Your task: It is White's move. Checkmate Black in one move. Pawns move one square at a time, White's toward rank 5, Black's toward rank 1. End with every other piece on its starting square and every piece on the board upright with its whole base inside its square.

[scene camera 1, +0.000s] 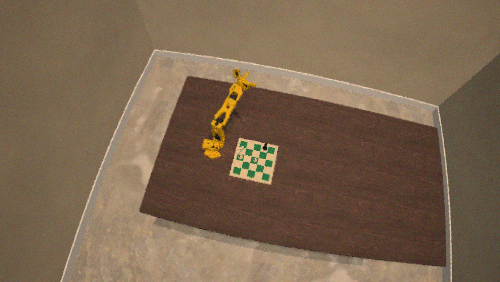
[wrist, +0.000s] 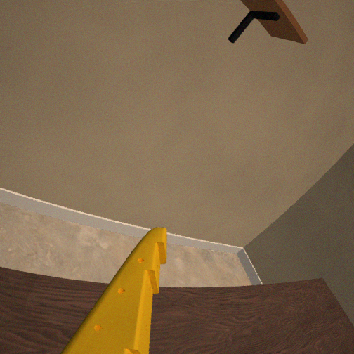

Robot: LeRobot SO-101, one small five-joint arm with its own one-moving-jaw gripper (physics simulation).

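Where they show: hand, its tool point: (scene camera 1: pixel 248 73); arm's base, origin of its link: (scene camera 1: pixel 217 150).
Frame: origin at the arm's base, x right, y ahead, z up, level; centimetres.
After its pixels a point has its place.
The green and cream chessboard (scene camera 1: pixel 251 173) {x 9.1, y 20.5, z 0.7 cm} lies on the table in the scene view. A dark piece (scene camera 1: pixel 265 147) {x -5.8, y 25.0, z 3.0 cm} stands near its upper edge, right of the middle. Pale pieces show faintly: one (scene camera 1: pixel 241 150) {x -2.0, y 12.8, z 1.7 cm} near the upper left, one (scene camera 1: pixel 240 157) {x 2.0, y 13.1, z 1.8 cm} just below it, and one (scene camera 1: pixel 254 160) {x 2.1, y 20.7, z 1.6 cm} near the board's middle. Their kinds are too small to tell. My gripper (scene camera 1: pixel 250 80) {x -34.0, y 9.4, z 26.3 cm} is open, at the table's upper edge, well away from the board. In the wrist view one notched yellow jaw (wrist: pixel 122 300) shows, with nothing against it; the board and pieces do not show there.
The yellow arm (scene camera 1: pixel 230 104) {x -13.8, y 5.0, z 26.3 cm} stretches from its base (scene camera 1: pixel 212 148) {x 1.7, y -1.8, z 5.5 cm}, left of the board, to the table's upper edge. The brown table (scene camera 1: pixel 345 185) {x 5.6, y 71.5, z 0.0 cm} (wrist: pixel 240 320) reaches far to the right. Beyond its edge lie pale floor and walls. A brown panel with a black bracket (wrist: pixel 252 15) shows high up.
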